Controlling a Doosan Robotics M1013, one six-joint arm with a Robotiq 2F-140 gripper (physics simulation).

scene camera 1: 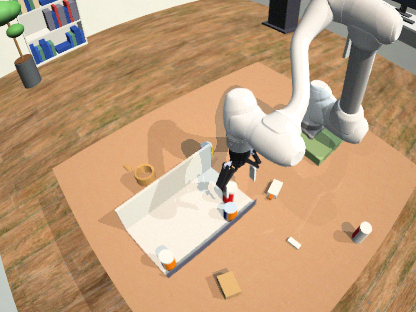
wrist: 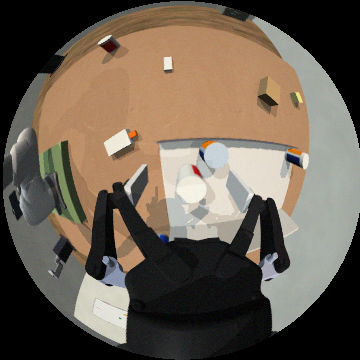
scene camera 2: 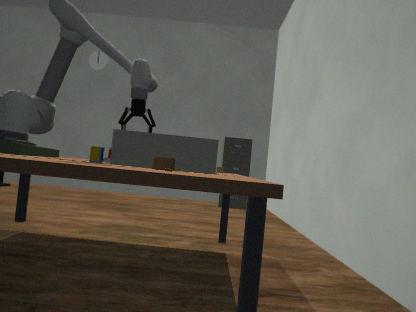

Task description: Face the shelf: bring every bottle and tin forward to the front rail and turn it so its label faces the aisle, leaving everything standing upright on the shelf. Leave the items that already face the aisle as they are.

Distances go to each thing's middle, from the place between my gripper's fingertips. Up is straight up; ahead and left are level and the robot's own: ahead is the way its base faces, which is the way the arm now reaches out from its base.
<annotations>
Right now the white shelf (scene camera 1: 130, 212) is 19 cm ahead of my hand, 8 cm to the right of it and 7 cm below it. From my hand the other things lie so: white shelf tray (scene camera 1: 187, 220) 19 cm ahead, 7 cm to the right, 14 cm below.
</annotations>
